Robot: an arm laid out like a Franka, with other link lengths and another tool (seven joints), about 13 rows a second.
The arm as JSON. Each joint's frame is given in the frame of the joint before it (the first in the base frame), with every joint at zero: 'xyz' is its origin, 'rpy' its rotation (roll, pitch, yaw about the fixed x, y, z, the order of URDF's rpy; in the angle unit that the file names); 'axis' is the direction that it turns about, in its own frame. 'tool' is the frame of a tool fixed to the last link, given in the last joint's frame.
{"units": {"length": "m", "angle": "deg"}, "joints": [
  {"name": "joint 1", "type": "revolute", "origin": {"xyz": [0.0, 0.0, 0.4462], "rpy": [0.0, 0.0, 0.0]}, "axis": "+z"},
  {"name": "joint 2", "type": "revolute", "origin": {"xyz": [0.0, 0.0, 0.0], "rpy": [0.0, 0.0, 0.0]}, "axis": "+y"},
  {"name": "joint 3", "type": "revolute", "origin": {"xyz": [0.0, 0.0, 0.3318], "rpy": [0.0, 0.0, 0.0]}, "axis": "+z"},
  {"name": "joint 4", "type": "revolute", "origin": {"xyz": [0.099, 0.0, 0.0], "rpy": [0.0, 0.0, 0.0]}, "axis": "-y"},
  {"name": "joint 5", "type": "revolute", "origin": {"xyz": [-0.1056, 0.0, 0.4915], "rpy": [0.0, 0.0, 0.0]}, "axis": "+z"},
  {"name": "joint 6", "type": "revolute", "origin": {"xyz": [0.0, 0.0, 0.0], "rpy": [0.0, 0.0, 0.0]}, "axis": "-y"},
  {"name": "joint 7", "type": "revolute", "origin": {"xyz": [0.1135, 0.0, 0.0], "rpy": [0.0, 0.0, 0.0]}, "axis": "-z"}
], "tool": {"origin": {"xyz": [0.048, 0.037, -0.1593], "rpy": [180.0, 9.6, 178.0]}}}
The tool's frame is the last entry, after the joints.
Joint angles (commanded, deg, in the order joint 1, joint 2, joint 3, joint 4, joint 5, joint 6, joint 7), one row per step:
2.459 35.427 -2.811 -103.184 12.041 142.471 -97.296
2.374 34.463 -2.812 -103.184 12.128 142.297 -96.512
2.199 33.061 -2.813 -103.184 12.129 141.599 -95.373
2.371 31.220 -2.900 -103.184 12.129 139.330 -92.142
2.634 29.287 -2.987 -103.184 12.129 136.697 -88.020
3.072 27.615 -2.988 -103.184 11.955 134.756 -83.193
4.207 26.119 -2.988 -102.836 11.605 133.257 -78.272
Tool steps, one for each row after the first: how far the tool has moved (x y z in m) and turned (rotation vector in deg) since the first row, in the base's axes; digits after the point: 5 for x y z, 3 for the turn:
0.00417 -0.00037 0.01285 0.191 -0.716 -0.908
0.00868 -0.00145 0.03092 0.464 -1.315 -2.132
0.01174 0.00311 0.05298 1.113 -0.582 -4.963
0.01419 0.00940 0.07588 1.843 0.541 -8.533
0.01743 0.01869 0.09622 2.408 1.347 -12.510
0.02219 0.03696 0.11802 2.818 1.571 -15.809

